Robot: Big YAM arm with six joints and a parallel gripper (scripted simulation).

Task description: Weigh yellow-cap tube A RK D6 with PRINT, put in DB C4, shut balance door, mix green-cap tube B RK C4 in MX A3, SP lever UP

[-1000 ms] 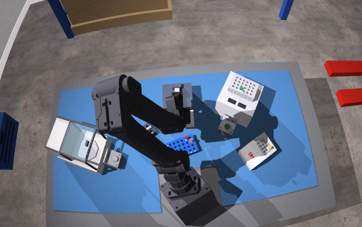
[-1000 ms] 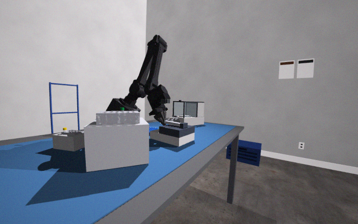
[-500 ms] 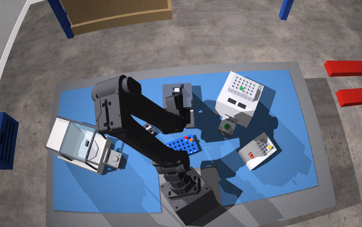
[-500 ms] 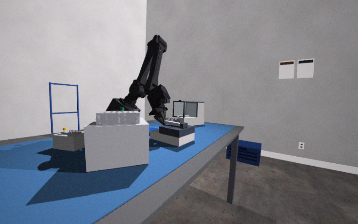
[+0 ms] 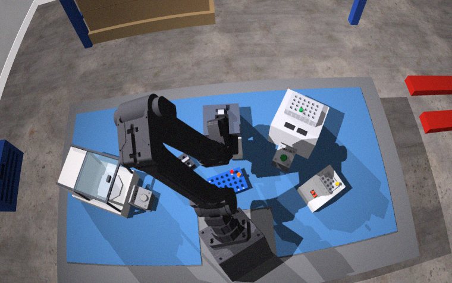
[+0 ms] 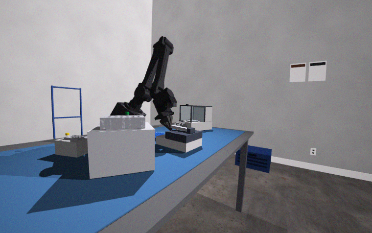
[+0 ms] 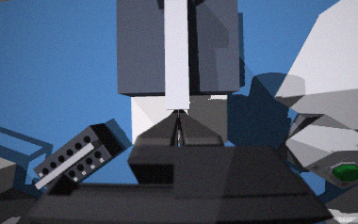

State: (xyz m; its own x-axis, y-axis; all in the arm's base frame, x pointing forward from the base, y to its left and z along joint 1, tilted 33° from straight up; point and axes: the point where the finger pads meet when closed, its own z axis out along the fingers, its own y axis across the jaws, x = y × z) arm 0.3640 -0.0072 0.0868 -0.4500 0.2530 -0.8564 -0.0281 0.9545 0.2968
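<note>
Right now the spectrophotometer lever is 60 mm ahead of my hand and 10 mm above it. From my hand the other things lie so: magnet block 80 mm behind, 180 mm to the left, 60 mm below; then blue rack 150 mm behind, 10 mm to the right, 60 mm below; then green start key 70 mm behind, 220 mm to the right, 10 mm below.
</note>
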